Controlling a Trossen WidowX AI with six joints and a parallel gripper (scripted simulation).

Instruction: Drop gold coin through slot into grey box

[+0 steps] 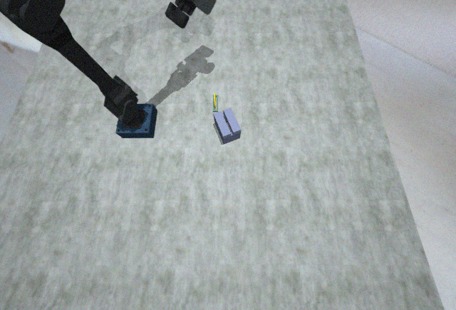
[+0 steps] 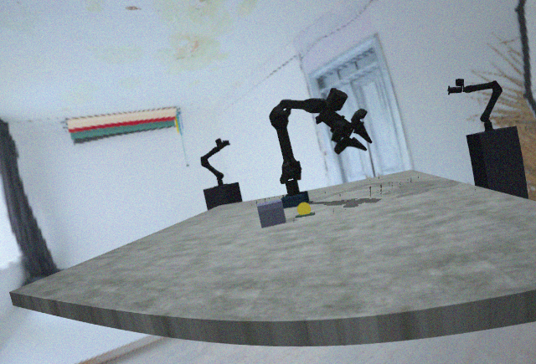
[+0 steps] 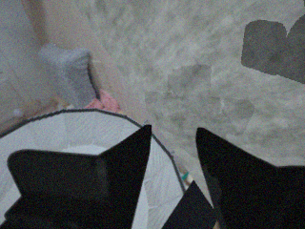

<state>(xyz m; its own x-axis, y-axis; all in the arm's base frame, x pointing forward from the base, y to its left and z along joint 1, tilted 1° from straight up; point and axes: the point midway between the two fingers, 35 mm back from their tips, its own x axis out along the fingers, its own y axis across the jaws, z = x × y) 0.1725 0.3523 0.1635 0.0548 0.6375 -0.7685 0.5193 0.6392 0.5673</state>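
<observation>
My gripper tip is 8 cm short of the gold coin, 26 cm to the left of it and 17 cm above it.
</observation>
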